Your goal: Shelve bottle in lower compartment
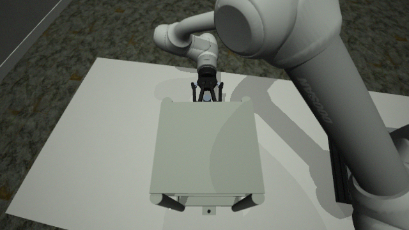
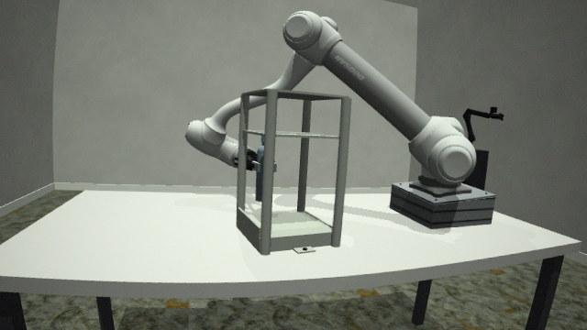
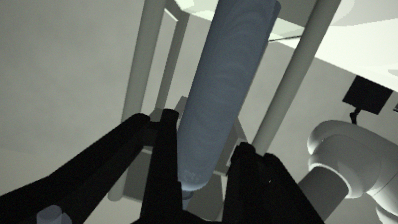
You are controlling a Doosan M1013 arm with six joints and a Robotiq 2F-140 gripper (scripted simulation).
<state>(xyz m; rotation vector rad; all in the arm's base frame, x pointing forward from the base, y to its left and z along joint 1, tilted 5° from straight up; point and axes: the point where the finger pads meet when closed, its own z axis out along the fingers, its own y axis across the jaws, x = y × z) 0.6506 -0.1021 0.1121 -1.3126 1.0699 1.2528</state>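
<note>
My hand is 2 cm past the shelving unit, 20 cm to the right of it and 3 cm below it.
</note>
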